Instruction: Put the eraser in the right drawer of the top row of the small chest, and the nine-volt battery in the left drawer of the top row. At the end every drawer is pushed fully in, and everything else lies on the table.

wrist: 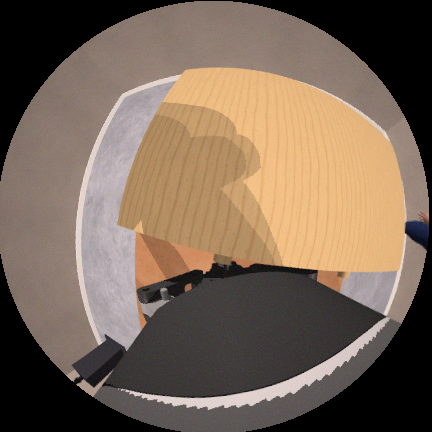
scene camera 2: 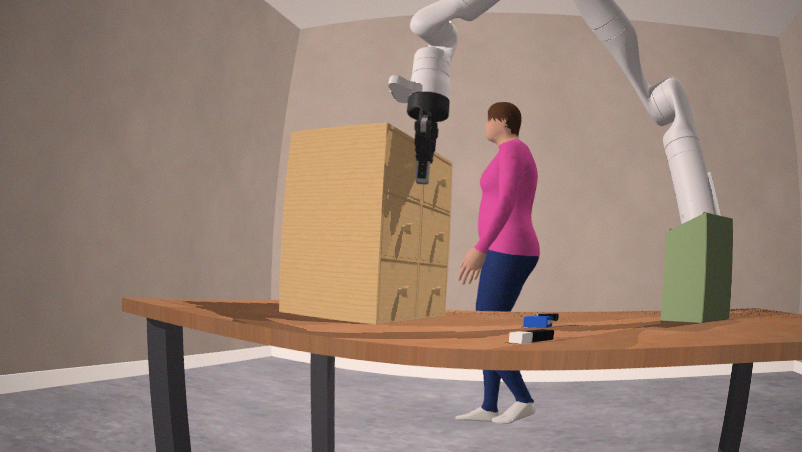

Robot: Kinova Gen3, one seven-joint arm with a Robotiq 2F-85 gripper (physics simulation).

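Places are measured from the arm's base along level axes (x ahead, y left, z up), in centimetres.
Where they show: gripper, between the fingertips: point(wrist: 223, 265) point(scene camera 2: 421, 183); arm's base, origin of its link: point(scene camera 2: 700, 223).
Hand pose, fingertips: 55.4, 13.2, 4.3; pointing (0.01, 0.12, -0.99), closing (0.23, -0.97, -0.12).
Things, the pixels of their top centre, and the offset from my fingertips, as dx, dy, dz. "spot": a spot on its surface instead.
- small wooden chest, centre of its top: point(wrist: 339, 150) point(scene camera 2: 377, 146) +12.1, -8.8, +8.7
- top-row handle, a spot on its surface: point(wrist: 222, 258) spot: +1.7, +0.1, +3.8
- top right drawer, centre of its top: point(scene camera 2: 400, 160) +10.4, -16.8, +7.6
- eraser, centre of its top: point(scene camera 2: 532, 331) -22.8, +20.4, -22.1
- battery, centre of its top: point(scene camera 2: 539, 316) -21.2, -2.8, -21.6
- small black item, a spot on its surface: point(scene camera 2: 552, 316) spot: -23.7, -3.2, -21.7
The small wooden chest point(scene camera 2: 331, 224) point(wrist: 310, 175) stands on the table, its front facing right in the scene view. No drawer stands visibly out; the top left drawer's front is partly hidden. My gripper point(scene camera 2: 422, 179) point(wrist: 223, 265) points down at that drawer, shut and empty. A top-row handle point(wrist: 222, 258) shows right by the fingers in the wrist view; contact cannot be told. The top right drawer point(scene camera 2: 430, 193) looks flush, with its handle point(scene camera 2: 441, 183) clear of the fingers. A white-and-black block, seemingly the eraser point(scene camera 2: 521, 337), and a blue block, seemingly the battery point(scene camera 2: 536, 321), lie on the table.
A small black item point(scene camera 2: 552, 316) lies behind the blue block on the table point(scene camera 2: 438, 354). The arm's green pedestal point(scene camera 2: 684, 275) stands at the right. A person in pink point(scene camera 2: 511, 196) stands beyond the table. Handles stick out from the lower drawers.
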